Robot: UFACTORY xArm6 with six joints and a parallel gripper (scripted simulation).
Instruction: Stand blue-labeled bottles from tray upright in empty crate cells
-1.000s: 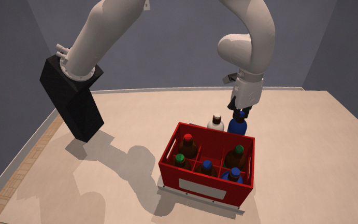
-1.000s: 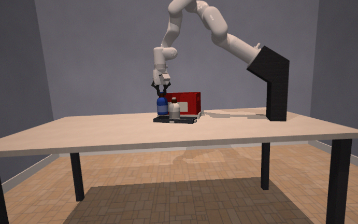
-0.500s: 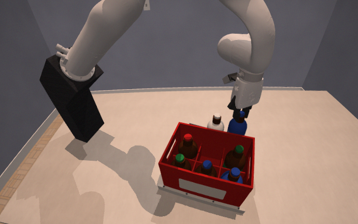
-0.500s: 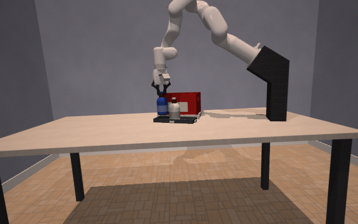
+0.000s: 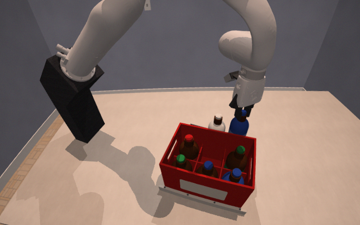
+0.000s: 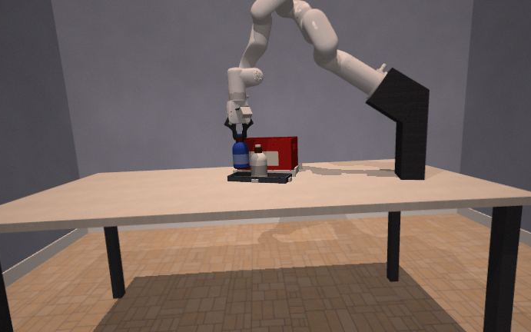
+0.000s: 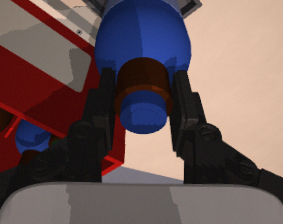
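The white-labeled bottle lies 12 cm below my hand, 6 cm to the left of it and 6 cm behind it. The rest, counted from my hand: crate (18 cm behind, 12 cm below, 8 cm to the right); dark tray (19 cm below, 6 cm to the left, 6 cm behind).
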